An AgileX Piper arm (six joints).
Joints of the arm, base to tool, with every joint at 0 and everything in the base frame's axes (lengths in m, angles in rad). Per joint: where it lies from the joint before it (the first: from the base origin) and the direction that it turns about. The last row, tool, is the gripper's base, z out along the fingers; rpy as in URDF.
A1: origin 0 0 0.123 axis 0 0 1
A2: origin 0 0 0 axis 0 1 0
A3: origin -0.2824 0 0.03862 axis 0 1 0
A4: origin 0.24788 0 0.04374 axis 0.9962 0 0.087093
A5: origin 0 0 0 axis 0 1 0
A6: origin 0.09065 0 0.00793 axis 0.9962 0 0.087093
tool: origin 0 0 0 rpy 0 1.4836 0
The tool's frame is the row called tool.
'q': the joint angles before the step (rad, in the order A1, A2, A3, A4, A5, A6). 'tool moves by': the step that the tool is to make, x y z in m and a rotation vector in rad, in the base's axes. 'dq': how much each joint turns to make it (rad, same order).
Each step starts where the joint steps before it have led.
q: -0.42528 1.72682 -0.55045 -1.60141 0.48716 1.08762
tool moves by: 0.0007 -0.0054 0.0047 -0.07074 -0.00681 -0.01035
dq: 0.00003 0.00016 -0.00422 -0.06768 0.06130 0.05545
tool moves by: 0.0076 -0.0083 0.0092 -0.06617 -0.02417 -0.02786
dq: -0.00019 0.00400 -0.03971 -0.01166 0.05851 0.01388
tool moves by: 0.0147 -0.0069 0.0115 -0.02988 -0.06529 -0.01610
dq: 0.00211 0.00388 -0.06164 -0.00296 0.01131 0.02237
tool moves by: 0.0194 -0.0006 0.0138 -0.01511 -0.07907 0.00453
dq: 0.02422 0.00059 -0.06877 0.01134 -0.00207 0.01835
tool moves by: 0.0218 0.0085 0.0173 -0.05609 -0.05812 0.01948
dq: 0.06353 -0.00003 -0.06787 0.01234 0.05254 0.00252
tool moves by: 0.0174 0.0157 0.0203 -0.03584 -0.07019 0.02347
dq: 0.07286 -0.02033 -0.05380 0.02652 0.04376 0.00032
